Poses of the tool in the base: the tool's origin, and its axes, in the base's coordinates. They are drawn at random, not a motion.
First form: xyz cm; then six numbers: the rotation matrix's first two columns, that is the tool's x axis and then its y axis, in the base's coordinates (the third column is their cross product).
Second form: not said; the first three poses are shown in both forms.
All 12 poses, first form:
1: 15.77 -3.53 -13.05 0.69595 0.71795 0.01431 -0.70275 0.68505 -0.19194
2: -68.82 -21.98 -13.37 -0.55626 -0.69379 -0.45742 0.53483 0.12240 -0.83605
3: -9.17 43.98 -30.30 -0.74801 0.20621 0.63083 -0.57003 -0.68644 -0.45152
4: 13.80 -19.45 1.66 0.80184 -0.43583 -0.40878 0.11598 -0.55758 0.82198
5: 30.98 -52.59 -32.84 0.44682 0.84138 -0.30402 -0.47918 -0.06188 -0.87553
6: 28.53 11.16 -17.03 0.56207 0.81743 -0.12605 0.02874 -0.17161 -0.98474
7: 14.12 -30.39 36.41 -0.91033 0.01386 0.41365 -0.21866 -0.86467 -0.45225
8: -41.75 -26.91 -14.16 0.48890 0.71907 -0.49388 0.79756 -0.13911 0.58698
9: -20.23 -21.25 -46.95 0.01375 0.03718 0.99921 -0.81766 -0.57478 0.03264
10: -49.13 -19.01 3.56 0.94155 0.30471 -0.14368 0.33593 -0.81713 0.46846
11: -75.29 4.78 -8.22 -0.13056 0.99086 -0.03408 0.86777 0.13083 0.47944
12: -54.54 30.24 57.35 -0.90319 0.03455 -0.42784 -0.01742 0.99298 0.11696
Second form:
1: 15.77 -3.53 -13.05 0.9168 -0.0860 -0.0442 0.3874
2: -68.82 -21.98 -13.37 0.4661 -0.0678 0.5864 -0.6589
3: -9.17 43.98 -30.30 0.2217 0.2772 -0.3281 0.8754
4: 13.80 -19.45 1.66 0.4604 0.8301 -0.0963 -0.2997
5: 30.98 -52.59 -32.84 0.6634 -0.5323 -0.1701 0.4976
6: 28.53 11.16 -17.03 0.5636 -0.6807 -0.3108 0.3499
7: 14.12 -30.39 36.41 0.0616 0.2026 -0.2527 0.9441
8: -41.75 -26.91 -14.16 0.4208 0.7532 0.5034 -0.0466
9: -20.23 -21.25 -46.95 0.3397 0.6257 -0.3118 0.6292
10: -49.13 -19.01 3.56 0.2513 0.9527 0.1681 -0.0311
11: -75.29 4.78 -8.22 0.1756 0.6355 0.7311 0.1752
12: -54.54 30.24 57.35 0.2200 0.0044 0.9737 0.0591
